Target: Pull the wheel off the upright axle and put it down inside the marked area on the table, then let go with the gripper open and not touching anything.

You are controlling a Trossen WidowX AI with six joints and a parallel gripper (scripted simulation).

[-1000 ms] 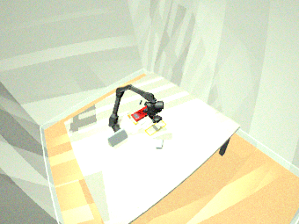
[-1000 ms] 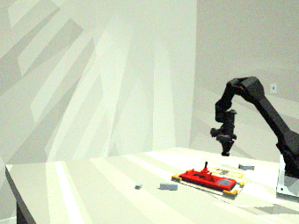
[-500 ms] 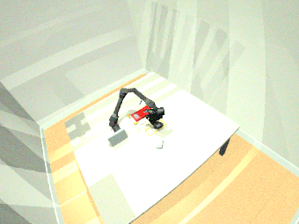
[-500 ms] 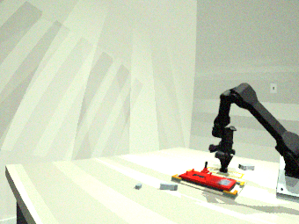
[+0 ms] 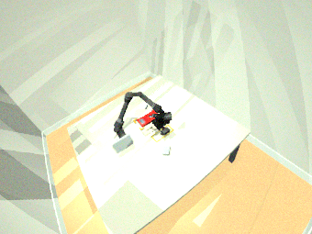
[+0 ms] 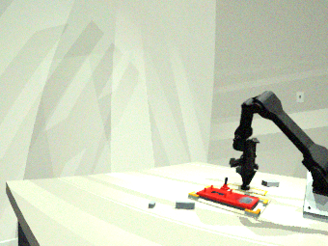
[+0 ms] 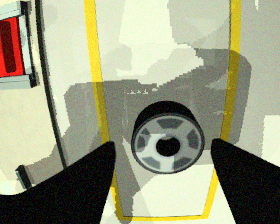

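Right now the wheel is right at my gripper tip. From my gripper tip the other things lie so: upright axle: 110 mm to the left, 60 mm ahead, 20 mm above.
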